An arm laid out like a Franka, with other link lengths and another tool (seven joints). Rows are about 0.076 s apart.
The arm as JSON. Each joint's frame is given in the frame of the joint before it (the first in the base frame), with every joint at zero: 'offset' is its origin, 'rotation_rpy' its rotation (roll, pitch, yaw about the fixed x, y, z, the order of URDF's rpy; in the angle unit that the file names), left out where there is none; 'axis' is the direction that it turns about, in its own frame. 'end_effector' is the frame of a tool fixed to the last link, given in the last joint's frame.
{
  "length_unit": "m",
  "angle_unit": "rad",
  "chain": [
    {
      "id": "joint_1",
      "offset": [
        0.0,
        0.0,
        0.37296
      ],
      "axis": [
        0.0,
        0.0,
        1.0
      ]
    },
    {
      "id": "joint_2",
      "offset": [
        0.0,
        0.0,
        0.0
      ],
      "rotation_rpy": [
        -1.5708,
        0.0,
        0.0
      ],
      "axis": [
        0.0,
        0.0,
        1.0
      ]
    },
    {
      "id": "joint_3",
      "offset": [
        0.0,
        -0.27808,
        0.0
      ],
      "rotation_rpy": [
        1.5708,
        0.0,
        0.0
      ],
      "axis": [
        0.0,
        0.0,
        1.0
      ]
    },
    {
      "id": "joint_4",
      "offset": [
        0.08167,
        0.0,
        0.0
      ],
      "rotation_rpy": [
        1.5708,
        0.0,
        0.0
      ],
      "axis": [
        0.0,
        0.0,
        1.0
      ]
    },
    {
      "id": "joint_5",
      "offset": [
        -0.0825,
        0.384,
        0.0
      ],
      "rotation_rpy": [
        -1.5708,
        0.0,
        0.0
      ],
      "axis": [
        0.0,
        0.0,
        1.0
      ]
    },
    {
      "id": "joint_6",
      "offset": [
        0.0,
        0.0,
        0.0
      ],
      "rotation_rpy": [
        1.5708,
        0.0,
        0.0
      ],
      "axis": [
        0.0,
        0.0,
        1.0
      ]
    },
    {
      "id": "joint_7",
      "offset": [
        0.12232,
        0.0,
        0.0
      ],
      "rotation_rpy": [
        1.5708,
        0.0,
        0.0
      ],
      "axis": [
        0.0,
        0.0,
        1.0
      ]
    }
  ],
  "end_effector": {
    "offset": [
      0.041,
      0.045,
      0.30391
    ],
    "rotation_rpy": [
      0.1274,
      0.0,
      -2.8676
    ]
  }
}
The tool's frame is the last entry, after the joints.
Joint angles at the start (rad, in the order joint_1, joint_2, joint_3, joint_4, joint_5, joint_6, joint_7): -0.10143, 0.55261, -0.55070, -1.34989, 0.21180, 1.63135, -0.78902
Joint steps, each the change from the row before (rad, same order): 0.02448, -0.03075, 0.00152, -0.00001, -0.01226, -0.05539, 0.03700; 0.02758, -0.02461, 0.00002, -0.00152, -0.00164, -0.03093, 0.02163; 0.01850, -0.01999, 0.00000, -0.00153, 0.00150, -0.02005, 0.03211; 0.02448, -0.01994, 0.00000, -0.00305, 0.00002, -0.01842, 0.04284; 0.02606, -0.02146, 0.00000, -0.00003, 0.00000, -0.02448, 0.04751; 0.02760, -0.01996, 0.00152, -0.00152, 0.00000, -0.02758, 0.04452
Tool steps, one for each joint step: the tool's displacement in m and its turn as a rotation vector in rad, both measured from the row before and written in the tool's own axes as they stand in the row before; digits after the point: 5 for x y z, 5 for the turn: 0.01010, 0.01906, -0.01338, -0.01211, 0.02586, 0.00664; 0.00298, 0.01990, -0.01273, -0.00847, 0.00555, -0.00717; 0.00272, 0.01297, -0.01021, -0.00809, 0.00161, 0.01278; 0.00253, 0.01566, -0.00977, -0.00527, 0.00359, 0.01763; 0.00448, 0.01698, -0.01112, -0.00606, 0.00591, 0.01953; 0.00619, 0.01929, -0.00857, -0.00668, 0.01186, 0.01299
